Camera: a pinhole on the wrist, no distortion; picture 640 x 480 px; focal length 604.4 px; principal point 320.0 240.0 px. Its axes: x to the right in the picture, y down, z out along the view. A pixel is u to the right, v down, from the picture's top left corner.
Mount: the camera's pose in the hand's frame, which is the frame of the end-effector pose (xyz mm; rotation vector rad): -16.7 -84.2 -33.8 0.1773 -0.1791 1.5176
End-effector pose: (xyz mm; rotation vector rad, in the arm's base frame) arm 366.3 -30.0 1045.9 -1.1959 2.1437 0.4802
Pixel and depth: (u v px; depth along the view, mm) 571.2 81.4 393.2
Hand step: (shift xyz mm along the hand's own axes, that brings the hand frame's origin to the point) 91.3 -18.9 385.8
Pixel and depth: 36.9 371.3 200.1
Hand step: -65.6 -218.7 140.1
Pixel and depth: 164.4 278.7 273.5
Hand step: -39.1 -213.8 216.7
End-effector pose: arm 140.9 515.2 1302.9 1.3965 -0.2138 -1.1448
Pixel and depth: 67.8 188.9 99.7
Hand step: -10.8 -147.6 53.9
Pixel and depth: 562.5 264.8 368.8
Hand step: -27.5 -23.0 359.0
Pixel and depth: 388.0 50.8 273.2
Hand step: 68.4 -120.0 238.9
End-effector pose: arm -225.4 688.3 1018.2 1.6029 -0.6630 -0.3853
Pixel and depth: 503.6 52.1 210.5
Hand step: 50.2 -72.6 185.4
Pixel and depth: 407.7 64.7 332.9
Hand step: 79.8 -116.9 301.0
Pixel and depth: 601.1 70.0 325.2
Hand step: 79.5 -14.8 316.8
